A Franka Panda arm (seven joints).
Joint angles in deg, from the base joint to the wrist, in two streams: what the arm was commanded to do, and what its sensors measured. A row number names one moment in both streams.
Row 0, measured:
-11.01, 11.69, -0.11, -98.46, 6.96, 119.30, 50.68
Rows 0 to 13, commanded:
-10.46, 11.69, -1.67, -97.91, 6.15, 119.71, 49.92
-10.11, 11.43, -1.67, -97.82, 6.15, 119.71, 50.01
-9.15, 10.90, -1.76, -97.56, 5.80, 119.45, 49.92
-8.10, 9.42, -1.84, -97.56, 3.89, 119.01, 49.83
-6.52, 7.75, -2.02, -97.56, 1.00, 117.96, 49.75
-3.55, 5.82, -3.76, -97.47, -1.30, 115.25, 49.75
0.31, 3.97, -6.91, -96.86, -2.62, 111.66, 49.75
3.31, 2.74, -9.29, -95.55, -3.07, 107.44, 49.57
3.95, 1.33, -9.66, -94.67, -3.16, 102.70, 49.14
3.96, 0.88, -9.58, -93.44, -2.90, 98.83, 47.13
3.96, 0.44, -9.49, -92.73, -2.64, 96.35, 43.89
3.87, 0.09, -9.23, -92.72, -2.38, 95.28, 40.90
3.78, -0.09, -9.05, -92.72, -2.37, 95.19, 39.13
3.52, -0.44, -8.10, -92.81, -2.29, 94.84, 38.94
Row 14, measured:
3.40, -0.46, -8.55, -93.30, -2.16, 96.92, 43.58
